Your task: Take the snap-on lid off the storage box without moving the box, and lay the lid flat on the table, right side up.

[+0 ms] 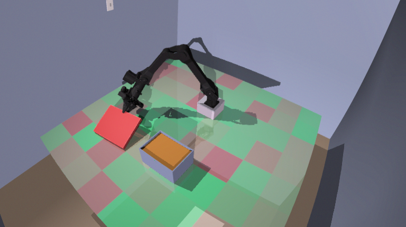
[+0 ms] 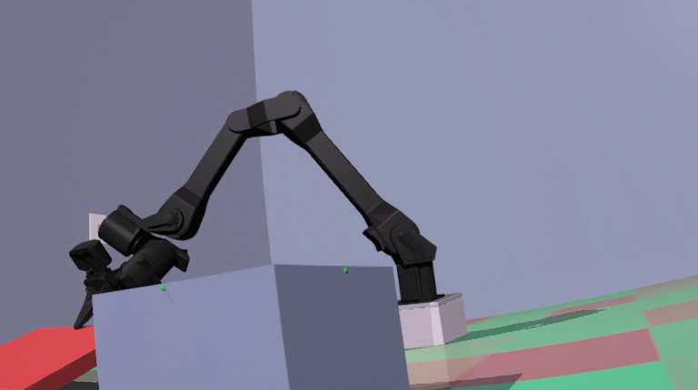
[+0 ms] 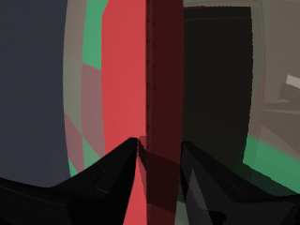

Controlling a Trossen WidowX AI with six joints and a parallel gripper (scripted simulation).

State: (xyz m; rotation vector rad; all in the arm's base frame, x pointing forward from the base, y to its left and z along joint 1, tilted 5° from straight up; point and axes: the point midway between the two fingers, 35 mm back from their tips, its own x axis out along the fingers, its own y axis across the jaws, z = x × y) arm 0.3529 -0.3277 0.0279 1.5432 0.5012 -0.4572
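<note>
My gripper tip is 80 mm short of the red square lid, 20 mm to the right of it and 20 mm above it. Round my gripper tip: grey storage box: 50 mm ahead, 370 mm to the left, 20 mm below.
</note>
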